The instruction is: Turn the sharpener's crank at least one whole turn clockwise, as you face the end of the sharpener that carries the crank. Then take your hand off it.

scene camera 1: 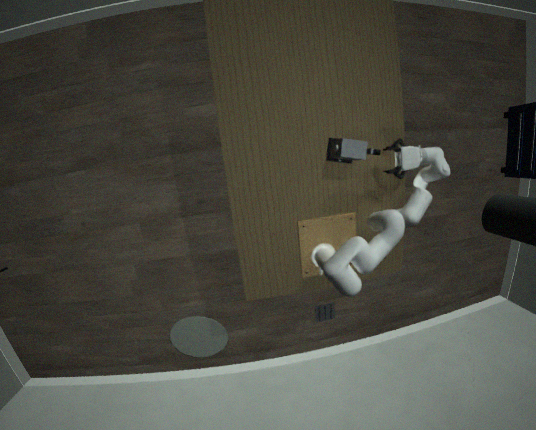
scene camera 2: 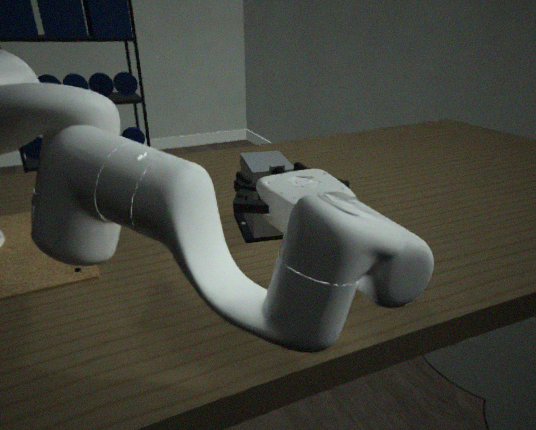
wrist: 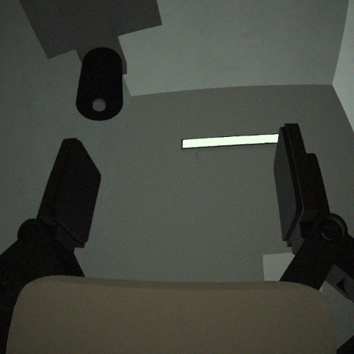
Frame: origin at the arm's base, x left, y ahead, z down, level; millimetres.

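Seen in the pictures: gripper, fingertip midpoint: (scene camera 1: 385, 160) (scene camera 2: 267, 176); arm's base, origin of the base link: (scene camera 1: 323, 255).
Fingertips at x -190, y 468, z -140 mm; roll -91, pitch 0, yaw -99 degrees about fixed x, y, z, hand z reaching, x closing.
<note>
Offsets run from my fingertips to a thing's middle. "spot": to the spot under its first point. Level surfaces: height alone.
The sharpener @(spot: dx +137, dy +36, dz +20 mm) (scene camera 1: 354, 149) (scene camera 2: 265, 161) (wrist: 100, 20) is a grey box on a dark base on the table. Its black crank @(dx +39, dy +33, dz +17 mm) (scene camera 1: 374, 151) (wrist: 100, 82) is on the end facing the gripper; in the wrist view it is a rounded bar with a pale dot near its lower end. My gripper (scene camera 1: 385, 160) (wrist: 179, 149) is open and empty, with its fingers spread wide in front of the crank end. In the wrist view the crank is just beyond the left fingertip, above it in the picture, outside the gap. In scene camera 2 the hand partly hides the crank and sharpener.
The wooden table @(dz +148 mm) (scene camera 1: 300, 75) (scene camera 2: 425, 165) carries a lighter mounting board (scene camera 1: 325, 232) (scene camera 2: 30, 250) under the arm's base. The arm bends out over the table edge. A shelf rack (scene camera 2: 141, 90) stands behind, and a dark cylinder (scene camera 1: 512, 219) is at the right of scene camera 1.
</note>
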